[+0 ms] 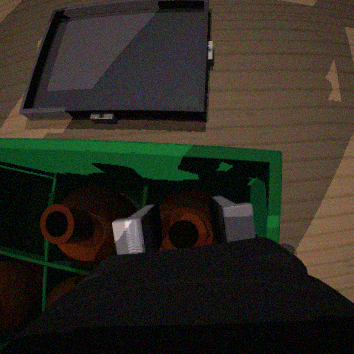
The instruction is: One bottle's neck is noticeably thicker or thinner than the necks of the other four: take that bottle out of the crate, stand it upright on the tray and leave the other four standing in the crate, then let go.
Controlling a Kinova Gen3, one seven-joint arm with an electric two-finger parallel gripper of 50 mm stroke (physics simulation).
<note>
In view: my gripper [185, 218] and an orange-brown bottle [185, 218].
</note>
